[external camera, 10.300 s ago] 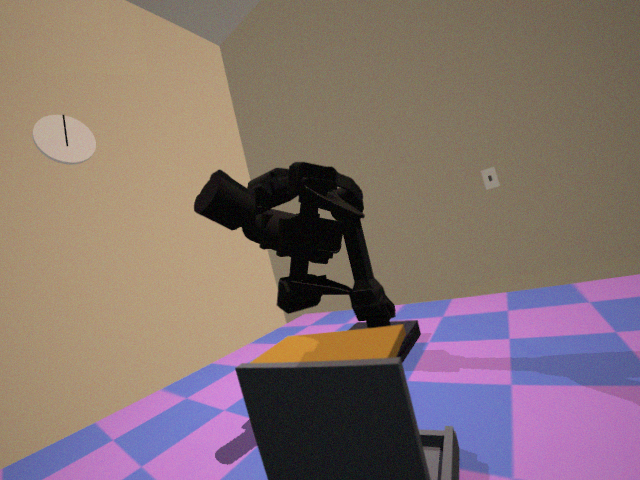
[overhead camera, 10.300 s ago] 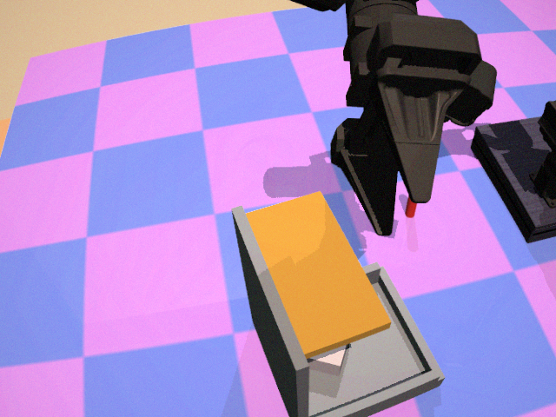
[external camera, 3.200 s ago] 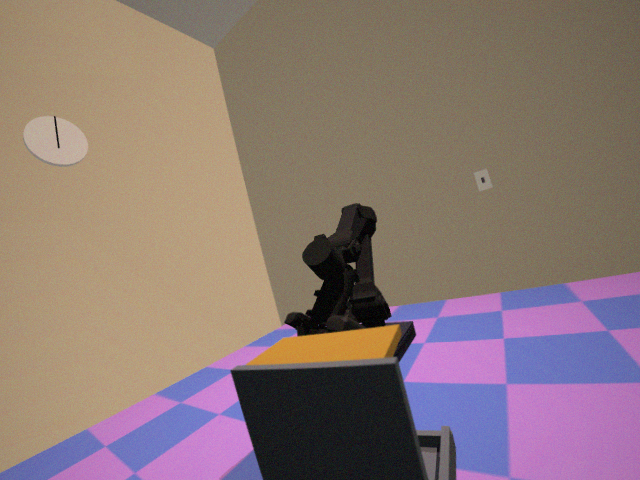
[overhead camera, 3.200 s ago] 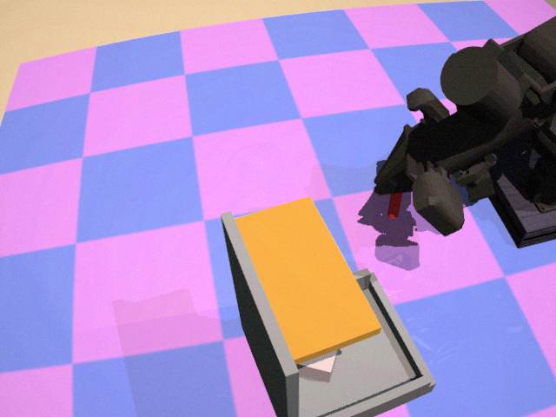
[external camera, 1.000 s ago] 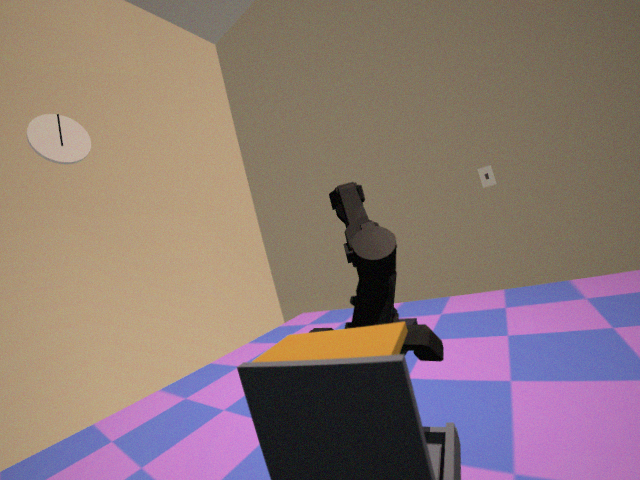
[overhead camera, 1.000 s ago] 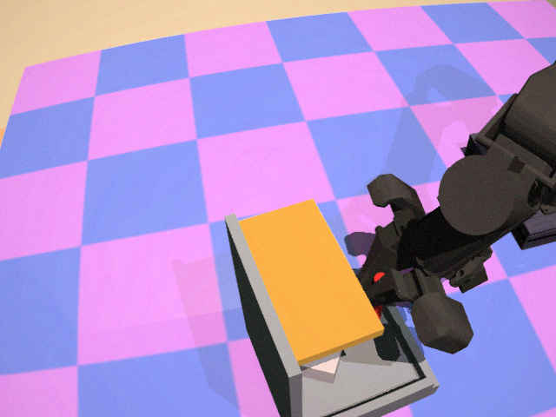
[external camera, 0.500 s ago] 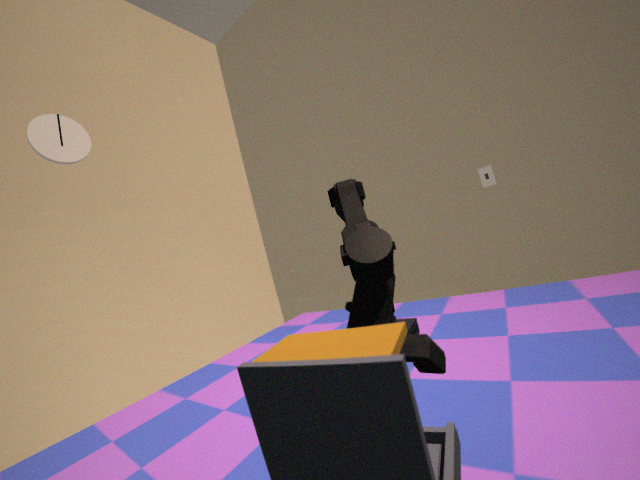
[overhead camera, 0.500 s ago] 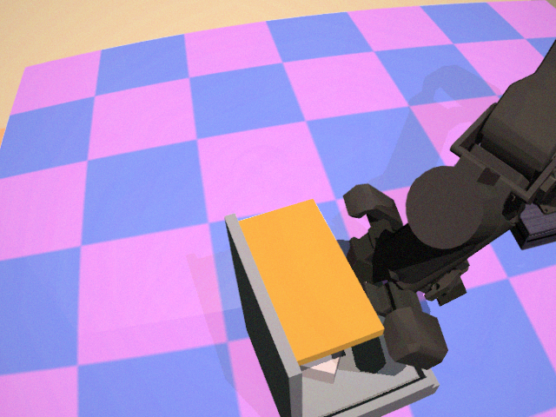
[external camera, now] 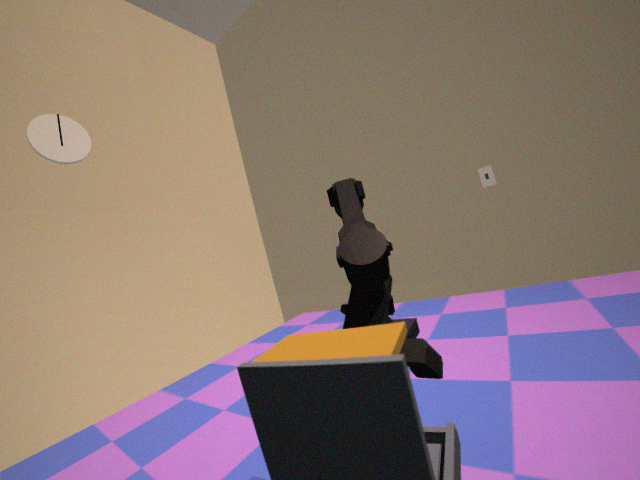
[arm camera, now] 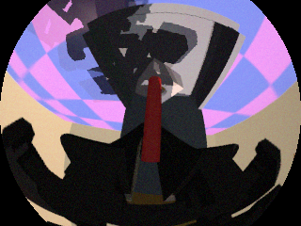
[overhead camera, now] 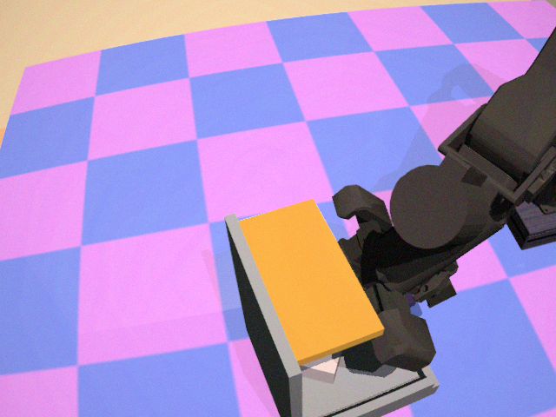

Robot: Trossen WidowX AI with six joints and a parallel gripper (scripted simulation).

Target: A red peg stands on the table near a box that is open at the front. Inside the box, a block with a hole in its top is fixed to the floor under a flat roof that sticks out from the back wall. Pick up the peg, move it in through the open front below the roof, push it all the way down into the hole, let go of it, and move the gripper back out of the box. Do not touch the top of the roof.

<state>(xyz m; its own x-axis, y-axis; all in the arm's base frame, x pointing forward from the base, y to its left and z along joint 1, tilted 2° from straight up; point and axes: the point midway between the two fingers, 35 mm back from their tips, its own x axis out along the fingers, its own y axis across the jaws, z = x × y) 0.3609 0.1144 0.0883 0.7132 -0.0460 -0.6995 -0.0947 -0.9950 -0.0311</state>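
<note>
Right now the dark back wall is 60 mm ahead of my gripper tip, 30 mm to the left of it and 10 mm above it. Round my gripper tip: red peg 30 mm behind; then orange roof 20 mm ahead, 20 mm to the left, 110 mm above.
</note>
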